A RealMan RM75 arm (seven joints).
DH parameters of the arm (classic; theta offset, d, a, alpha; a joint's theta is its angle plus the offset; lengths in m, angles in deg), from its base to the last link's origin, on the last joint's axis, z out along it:
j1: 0 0.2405 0 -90
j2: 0 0 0 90
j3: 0 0.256 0 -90
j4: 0 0 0 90
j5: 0 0.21 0 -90
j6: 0 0 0 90
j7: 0 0.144 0 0
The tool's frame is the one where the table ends.
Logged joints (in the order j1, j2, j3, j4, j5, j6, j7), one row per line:
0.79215 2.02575 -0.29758 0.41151 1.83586 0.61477 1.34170
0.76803 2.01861 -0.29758 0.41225 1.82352 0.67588 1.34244
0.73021 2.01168 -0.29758 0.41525 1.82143 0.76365 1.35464
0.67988 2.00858 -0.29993 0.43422 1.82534 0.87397 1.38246
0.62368 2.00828 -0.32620 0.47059 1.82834 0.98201 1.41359
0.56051 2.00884 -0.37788 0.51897 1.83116 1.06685 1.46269
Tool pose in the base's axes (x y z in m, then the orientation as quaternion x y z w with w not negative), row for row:
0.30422 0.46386 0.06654 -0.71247 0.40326 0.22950 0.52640
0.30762 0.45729 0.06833 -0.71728 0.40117 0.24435 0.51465
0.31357 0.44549 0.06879 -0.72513 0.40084 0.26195 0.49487
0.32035 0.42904 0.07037 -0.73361 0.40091 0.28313 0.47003
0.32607 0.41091 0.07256 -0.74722 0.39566 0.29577 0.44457
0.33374 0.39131 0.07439 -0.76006 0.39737 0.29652 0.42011
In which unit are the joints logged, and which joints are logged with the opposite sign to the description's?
The joints are logged in radians. Opposite sign: j4, j5, j6.
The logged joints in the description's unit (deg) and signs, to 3 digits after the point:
45.387 116.067 -17.050 -23.578 -105.187 -35.224 76.874
44.005 115.658 -17.050 -23.620 -104.480 -38.725 76.916
41.838 115.261 -17.050 -23.792 -104.360 -43.754 77.615
38.954 115.083 -17.185 -24.879 -104.584 -50.075 79.209
35.734 115.066 -18.690 -26.963 -104.756 -56.265 80.993
32.115 115.098 -21.651 -29.735 -104.918 -61.126 83.806

